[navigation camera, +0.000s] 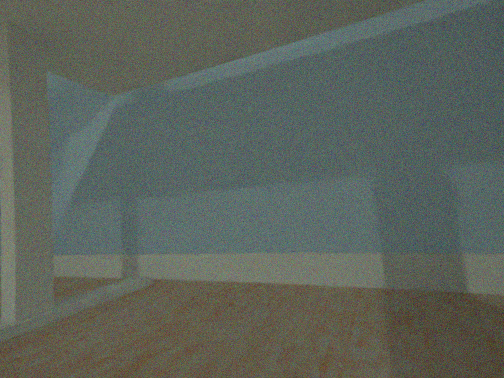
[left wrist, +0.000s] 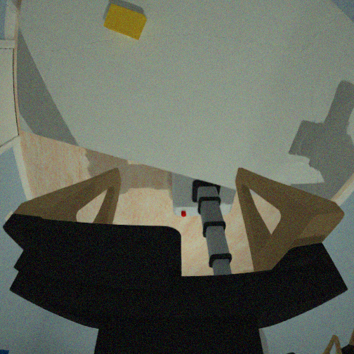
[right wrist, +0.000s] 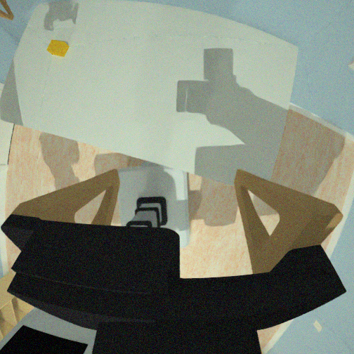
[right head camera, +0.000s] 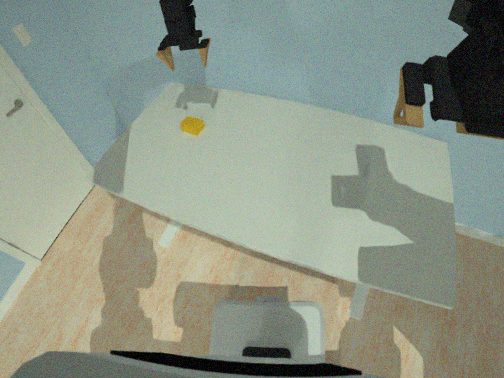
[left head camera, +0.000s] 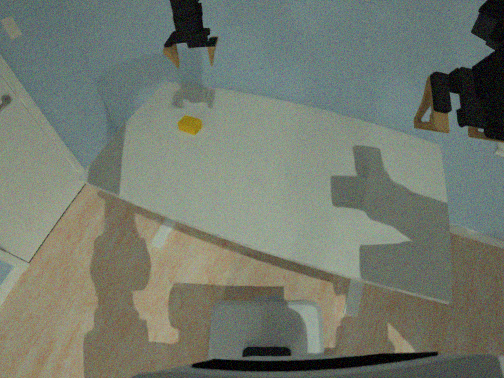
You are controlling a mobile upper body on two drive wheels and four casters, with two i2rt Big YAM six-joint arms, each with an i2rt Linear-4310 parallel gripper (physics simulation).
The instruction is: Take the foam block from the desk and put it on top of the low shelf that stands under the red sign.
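Places are measured from the left arm's base along level axes (x left, y back, z up), in millimetres.
Where they show: left gripper, fingertip midpoint: (right head camera: 189,68) (left head camera: 195,66); right gripper, fingertip midpoint: (right head camera: 427,123) (left head camera: 442,128).
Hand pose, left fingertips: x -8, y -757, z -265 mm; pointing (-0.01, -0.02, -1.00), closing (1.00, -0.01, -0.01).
After its pixels a point has its place.
The yellow foam block (left head camera: 190,125) @[x 112, y -937, z -645 mm] (right head camera: 192,126) @[x 112, y -936, z -645 mm] (left wrist: 125,21) (right wrist: 58,48) lies on the pale desk (left head camera: 260,175) @[x -190, y -697, z -690 mm] (right head camera: 260,175) @[x -191, y -696, z -690 mm] (left wrist: 175,100) (right wrist: 125,100), near its far left end in the head views. My left gripper (left head camera: 195,65) @[x -8, y -757, z -265 mm] (right head camera: 189,68) @[x -8, y -757, z -265 mm] (left wrist: 177,174) is open and empty, raised, and appears just above the block in the head pictures; its shadow falls on the desk beside the block. My right gripper (left head camera: 457,131) @[x -451, y -350, z -127 mm] (right head camera: 440,129) @[x -451, y -350, z -127 mm] (right wrist: 176,175) is open and empty, raised at the right, away from the block. The low shelf and the red sign do not show.
A pale door (left head camera: 40,175) @[x 1325, y -971, z -1020 mm] (right head camera: 42,170) @[x 1331, y -953, z -934 mm] with a handle is at the left. Blue wall (left head camera: 310,60) @[x -415, y -1180, z -463 mm] (navigation camera: 250,220) @[x -143, y -1275, z -1219 mm] runs behind the desk. My grey base (left head camera: 260,325) @[x -196, y -204, z -1150 mm] (right head camera: 260,325) @[x -192, y -205, z -1150 mm] is at the desk's near side. A pale post (navigation camera: 30,175) @[x 336, y -987, z -1065 mm] stands at the left in the navigation view.
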